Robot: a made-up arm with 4 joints. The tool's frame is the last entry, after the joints. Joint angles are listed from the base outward.
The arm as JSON. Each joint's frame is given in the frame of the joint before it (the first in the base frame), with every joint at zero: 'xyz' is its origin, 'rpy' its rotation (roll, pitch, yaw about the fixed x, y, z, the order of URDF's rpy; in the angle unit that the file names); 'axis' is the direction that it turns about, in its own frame. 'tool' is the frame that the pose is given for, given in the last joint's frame.
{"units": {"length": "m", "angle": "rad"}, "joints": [
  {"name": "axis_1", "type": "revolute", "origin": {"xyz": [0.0, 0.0, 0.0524], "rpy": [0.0, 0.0, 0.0]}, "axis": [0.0, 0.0, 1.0]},
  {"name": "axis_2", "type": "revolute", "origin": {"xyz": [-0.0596, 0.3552, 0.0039], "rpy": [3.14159, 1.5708, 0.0]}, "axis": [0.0, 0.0, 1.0]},
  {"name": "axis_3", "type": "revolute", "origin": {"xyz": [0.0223, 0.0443, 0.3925], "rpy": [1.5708, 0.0, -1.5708]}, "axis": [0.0, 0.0, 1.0]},
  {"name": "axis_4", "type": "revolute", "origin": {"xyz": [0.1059, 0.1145, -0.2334], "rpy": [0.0, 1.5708, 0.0]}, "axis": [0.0, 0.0, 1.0]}
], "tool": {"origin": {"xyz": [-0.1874, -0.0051, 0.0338], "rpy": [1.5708, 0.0, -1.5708]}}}
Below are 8 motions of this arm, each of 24 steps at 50 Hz.
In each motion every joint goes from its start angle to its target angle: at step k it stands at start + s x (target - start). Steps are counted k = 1, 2, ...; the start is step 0. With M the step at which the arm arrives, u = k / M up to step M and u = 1 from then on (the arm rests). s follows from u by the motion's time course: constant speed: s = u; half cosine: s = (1 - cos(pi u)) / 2; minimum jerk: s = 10 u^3 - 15 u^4 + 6 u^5.
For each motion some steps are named. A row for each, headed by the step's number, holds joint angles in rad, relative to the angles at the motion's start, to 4 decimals.
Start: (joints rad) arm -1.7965 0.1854 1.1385 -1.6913
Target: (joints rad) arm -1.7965 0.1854 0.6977 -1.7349
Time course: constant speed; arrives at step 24
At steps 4, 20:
4: 0.0000 0.0000 -0.0735 -0.0073
20: 0.0000 0.0000 -0.3673 -0.0363

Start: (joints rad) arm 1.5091 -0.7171 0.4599 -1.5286
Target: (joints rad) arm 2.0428 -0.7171 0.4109 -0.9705
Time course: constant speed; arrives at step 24
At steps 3, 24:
3: 0.0667 0.0000 -0.0061 0.0698
24: 0.5337 0.0000 -0.0490 0.5581

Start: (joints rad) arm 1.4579 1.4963 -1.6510 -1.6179
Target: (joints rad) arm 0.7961 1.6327 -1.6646 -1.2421
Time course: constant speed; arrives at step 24
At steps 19, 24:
19: -0.5239 0.1080 -0.0108 0.2975
24: -0.6618 0.1364 -0.0136 0.3758

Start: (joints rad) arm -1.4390 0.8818 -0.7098 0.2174
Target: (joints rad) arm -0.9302 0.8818 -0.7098 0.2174
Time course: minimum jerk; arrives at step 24
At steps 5, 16, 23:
5: 0.0328 0.0000 0.0000 0.0000
16: 0.4020 0.0000 0.0000 0.0000
23: 0.5085 0.0000 0.0000 0.0000

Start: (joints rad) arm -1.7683 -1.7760 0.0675 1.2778
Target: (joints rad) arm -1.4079 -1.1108 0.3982 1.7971
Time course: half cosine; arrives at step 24
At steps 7, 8, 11, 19, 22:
7: 0.0705 0.1301 0.0647 0.1016
8: 0.0901 0.1663 0.0827 0.1298
11: 0.1567 0.2892 0.1438 0.2258
19: 0.3232 0.5965 0.2965 0.4656
22: 0.3543 0.6539 0.3251 0.5105

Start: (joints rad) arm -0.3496 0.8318 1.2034 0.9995
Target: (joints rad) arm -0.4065 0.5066 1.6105 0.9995
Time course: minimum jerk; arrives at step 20
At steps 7, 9, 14, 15, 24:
7: -0.0134 -0.0765 0.0957 0.0000
9: -0.0232 -0.1323 0.1656 0.0000
14: -0.0476 -0.2722 0.3407 0.0000
15: -0.0510 -0.2915 0.3650 0.0000
24: -0.0569 -0.3252 0.4071 0.0000

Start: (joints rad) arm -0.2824 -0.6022 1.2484 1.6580
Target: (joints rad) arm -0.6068 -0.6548 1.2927 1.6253
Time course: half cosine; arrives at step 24
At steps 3, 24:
3: -0.0123 -0.0020 0.0017 -0.0012
24: -0.3244 -0.0526 0.0443 -0.0327

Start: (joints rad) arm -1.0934 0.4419 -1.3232 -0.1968
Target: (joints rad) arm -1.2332 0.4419 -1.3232 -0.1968
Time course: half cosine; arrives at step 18
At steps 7, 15, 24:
7: -0.0460 0.0000 0.0000 0.0000
15: -0.1304 0.0000 0.0000 0.0000
24: -0.1398 0.0000 0.0000 0.0000

